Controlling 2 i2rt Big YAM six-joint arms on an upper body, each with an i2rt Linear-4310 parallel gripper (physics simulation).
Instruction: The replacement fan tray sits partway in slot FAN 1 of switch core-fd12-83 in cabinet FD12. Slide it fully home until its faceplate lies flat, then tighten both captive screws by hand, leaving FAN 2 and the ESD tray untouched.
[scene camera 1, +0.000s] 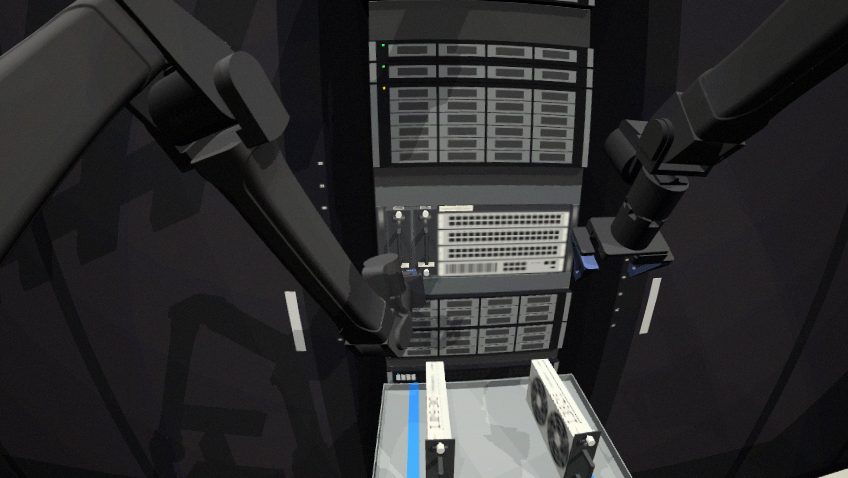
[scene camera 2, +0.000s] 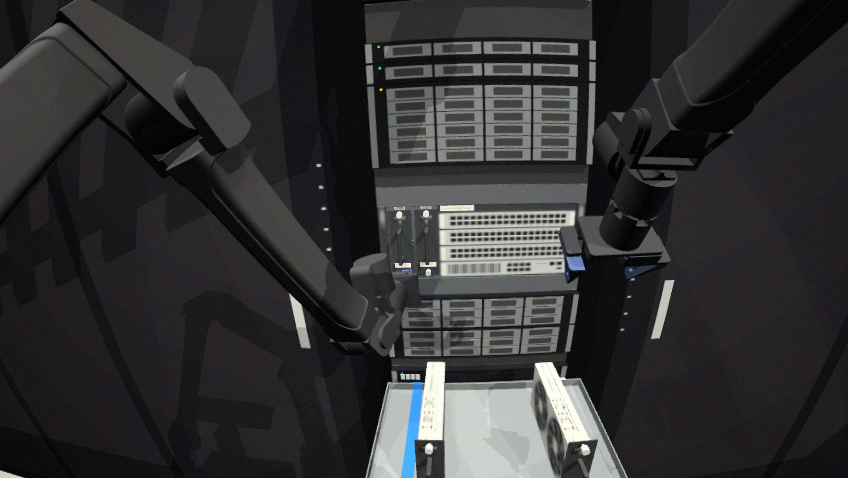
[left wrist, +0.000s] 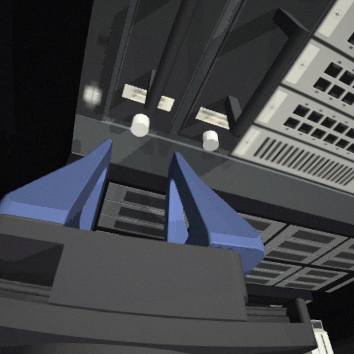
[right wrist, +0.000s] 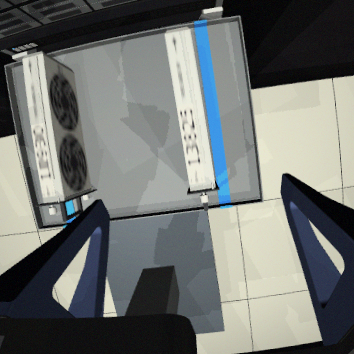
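Observation:
The FAN 1 tray (scene camera 1: 399, 240) (scene camera 2: 400, 243) (left wrist: 145, 60) stands upright at the switch's left end; whether its faceplate lies fully flat cannot be told. Its upper white captive screw (scene camera 1: 398, 214) (scene camera 2: 399, 214) shows in both scene views. Its lower screw (left wrist: 140, 125) shows in the left wrist view, just beyond and above the fingertips. My left gripper (scene camera 1: 411, 271) (scene camera 2: 405, 271) (left wrist: 141, 154) is partly open and empty, at the slot's bottom edge. The FAN 2 tray (scene camera 1: 425, 240) (scene camera 2: 426, 240) (left wrist: 240, 60) is beside FAN 1. My right gripper (scene camera 1: 614, 270) (scene camera 2: 605, 273) (right wrist: 190, 194) is wide open and empty.
The ESD tray (scene camera 1: 475, 394) (scene camera 2: 475, 394) (right wrist: 105, 90) holds two white fan units (scene camera 1: 435, 397) (scene camera 1: 558, 403) and lies below in front of the cabinet. Line cards (scene camera 1: 504, 243) fill the switch right of FAN 2. Drive shelves (scene camera 1: 498, 326) sit under the switch.

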